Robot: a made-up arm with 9 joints. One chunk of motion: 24 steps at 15 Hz.
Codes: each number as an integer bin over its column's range. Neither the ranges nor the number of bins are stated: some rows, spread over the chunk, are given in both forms.
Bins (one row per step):
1: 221 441 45 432 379 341 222 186 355
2: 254 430 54 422 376 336 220 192 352
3: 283 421 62 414 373 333 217 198 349
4: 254 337 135 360 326 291 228 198 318
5: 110 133 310 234 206 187 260 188 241
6: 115 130 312 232 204 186 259 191 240
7: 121 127 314 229 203 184 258 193 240
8: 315 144 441 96 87 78 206 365 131
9: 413 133 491 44 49 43 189 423 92
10: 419 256 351 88 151 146 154 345 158
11: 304 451 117 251 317 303 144 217 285
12: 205 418 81 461 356 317 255 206 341
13: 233 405 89 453 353 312 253 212 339
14: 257 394 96 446 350 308 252 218 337
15: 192 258 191 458 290 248 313 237 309
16: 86 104 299 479 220 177 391 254 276
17: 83 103 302 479 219 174 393 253 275
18: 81 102 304 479 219 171 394 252 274
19: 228 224 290 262 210 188 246 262 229
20: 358 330 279 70 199 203 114 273 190
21: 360 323 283 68 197 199 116 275 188
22: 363 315 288 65 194 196 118 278 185
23: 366 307 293 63 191 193 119 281 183
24: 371 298 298 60 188 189 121 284 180
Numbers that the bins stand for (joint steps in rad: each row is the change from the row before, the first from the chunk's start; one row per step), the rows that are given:
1: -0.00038 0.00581 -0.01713 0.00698 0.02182 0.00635 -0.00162 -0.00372 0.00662
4: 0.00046 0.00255 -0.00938 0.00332 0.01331 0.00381 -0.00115 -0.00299 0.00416
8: 0.00201 -0.00349 0.01697 -0.01012 -0.02504 -0.00703 -0.00287 0.00714 -0.00828
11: 0.00173 0.00612 -0.01093 -0.00223 0.01187 0.00442 -0.00773 -0.00184 0.00196
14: 0.00054 0.00434 -0.01273 0.00769 0.01716 0.00467 0.00073 -0.00177 0.00542
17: -0.00389 -0.00477 0.00500 0.00937 -0.00386 -0.00215 0.01176 0.00035 0.00130
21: 0.00316 0.00211 0.00337 -0.01154 -0.00739 -0.00087 -0.00992 0.00168 -0.00449
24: 0.00344 0.00133 0.00466 -0.01195 -0.00883 -0.00138 -0.00953 0.00223 -0.00502
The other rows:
2: 0.00046 0.00546 -0.01635 0.00647 0.02134 0.00610 -0.00178 -0.00335 0.00642
3: 0.00120 0.00518 -0.01566 0.00606 0.02086 0.00594 -0.00201 -0.00299 0.00622
5: -0.00320 -0.00384 0.00569 -0.00309 -0.00594 -0.00149 0.00135 -0.00359 -0.00096
6: -0.00307 -0.00393 0.00586 -0.00320 -0.00626 -0.00154 0.00127 -0.00341 -0.00103
7: -0.00292 -0.00402 0.00604 -0.00335 -0.00642 -0.00164 0.00120 -0.00329 -0.00103
9: 0.00451 -0.00384 0.02128 -0.01276 -0.03114 -0.00881 -0.00421 0.01066 -0.01088
10: 0.00466 0.00002 0.00922 -0.01052 -0.01477 -0.00357 -0.00695 0.00593 -0.00649
12: -0.00078 0.00509 -0.01403 0.00846 0.01813 0.00513 0.00096 -0.00250 0.00569
13: -0.00007 0.00468 -0.01334 0.00805 0.01765 0.00487 0.00080 -0.00214 0.00556
15: -0.00112 0.00008 -0.00455 0.00830 0.00754 0.00162 0.00550 -0.00062 0.00356
16: -0.00381 -0.00474 0.00475 0.00937 -0.00370 -0.00199 0.01161 0.00041 0.00136
18: -0.00394 -0.00481 0.00518 0.00937 -0.00386 -0.00230 0.01184 0.00029 0.00123
19: -0.00020 -0.00099 0.00397 -0.00167 -0.00530 -0.00143 0.00026 0.00089 -0.00176
20: 0.00311 0.00233 0.00302 -0.01144 -0.00707 -0.00067 -0.01008 0.00156 -0.00436
22: 0.00323 0.00186 0.00380 -0.01169 -0.00787 -0.00103 -0.00976 0.00186 -0.00469
23: 0.00331 0.00161 0.00423 -0.01179 -0.00835 -0.00118 -0.00968 0.00205 -0.00482

